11 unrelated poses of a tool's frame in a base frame.
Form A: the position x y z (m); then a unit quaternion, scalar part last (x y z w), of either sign.
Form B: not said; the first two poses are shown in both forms.
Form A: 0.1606, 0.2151, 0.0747, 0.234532, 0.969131, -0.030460, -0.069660
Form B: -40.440, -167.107, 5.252, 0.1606, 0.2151, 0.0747
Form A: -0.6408, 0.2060, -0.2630, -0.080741, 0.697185, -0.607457, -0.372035
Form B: 11.858, -102.388, 89.211, -0.6408, 0.2060, -0.2630
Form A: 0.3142, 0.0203, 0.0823, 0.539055, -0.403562, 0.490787, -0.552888
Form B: -73.018, 54.665, -66.480, 0.3142, 0.0203, 0.0823
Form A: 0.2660, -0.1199, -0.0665, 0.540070, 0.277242, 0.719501, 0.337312
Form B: 80.646, 41.399, 107.440, 0.2660, -0.1199, -0.0665
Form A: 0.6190, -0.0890, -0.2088, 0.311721, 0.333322, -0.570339, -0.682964
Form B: -40.050, -42.825, 73.277, 0.6190, -0.0890, -0.2088
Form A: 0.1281, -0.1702, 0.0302, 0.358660, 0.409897, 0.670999, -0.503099
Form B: -49.630, -56.720, -92.851, 0.1281, -0.1702, 0.0302
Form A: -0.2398, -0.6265, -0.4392, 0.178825, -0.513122, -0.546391, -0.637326
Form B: -23.395, 67.130, 71.483, -0.2398, -0.6265, -0.4392
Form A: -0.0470, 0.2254, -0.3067, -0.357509, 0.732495, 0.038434, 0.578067
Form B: -47.918, 98.179, 5.151, -0.0470, 0.2254, -0.3067
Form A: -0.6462, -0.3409, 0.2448, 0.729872, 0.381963, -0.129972, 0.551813
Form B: 98.910, 51.763, -17.613, -0.6462, -0.3409, 0.2448
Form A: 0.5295, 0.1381, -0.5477, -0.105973, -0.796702, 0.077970, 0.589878
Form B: -14.135, -106.264, 10.400, 0.5295, 0.1381, -0.5477
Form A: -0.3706, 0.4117, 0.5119, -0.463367, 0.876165, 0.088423, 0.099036
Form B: -78.525, 148.480, 14.985, -0.3706, 0.4117, 0.5119
